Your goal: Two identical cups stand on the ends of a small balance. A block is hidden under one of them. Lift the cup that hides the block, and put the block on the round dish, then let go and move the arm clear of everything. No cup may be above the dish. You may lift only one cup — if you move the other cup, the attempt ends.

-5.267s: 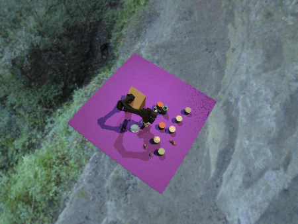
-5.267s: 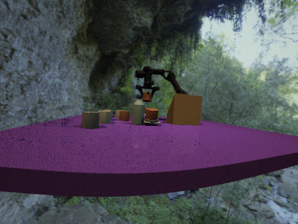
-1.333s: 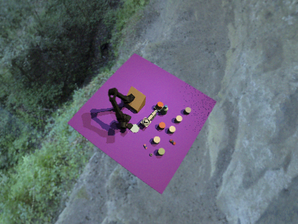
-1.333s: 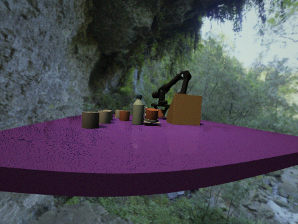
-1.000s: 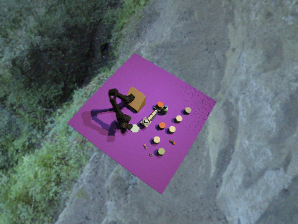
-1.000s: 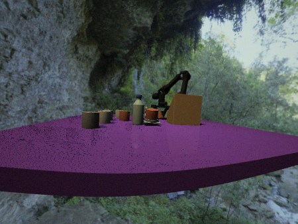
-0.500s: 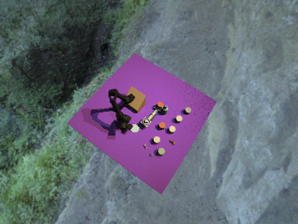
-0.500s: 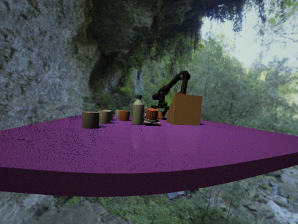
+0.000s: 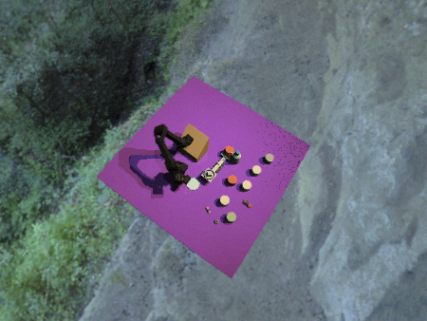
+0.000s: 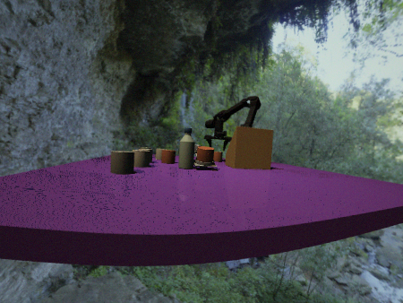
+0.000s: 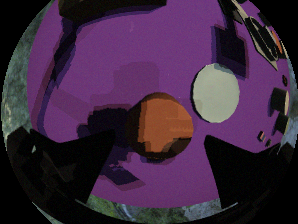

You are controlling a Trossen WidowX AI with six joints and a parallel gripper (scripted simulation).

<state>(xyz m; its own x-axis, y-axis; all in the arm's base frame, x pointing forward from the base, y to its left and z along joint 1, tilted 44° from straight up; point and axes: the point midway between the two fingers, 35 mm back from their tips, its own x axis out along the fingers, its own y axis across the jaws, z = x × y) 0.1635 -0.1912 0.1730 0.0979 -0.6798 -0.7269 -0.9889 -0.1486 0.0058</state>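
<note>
My gripper tip is now 9 cm short of the round dish, 7 cm above it and 5 cm to the right of it. From my gripper tip the other things lie so: grey bottle 43 cm to the left, 20 cm ahead, 4 cm above; then balance beam 30 cm to the left, 13 cm ahead, 4 cm below.
</note>
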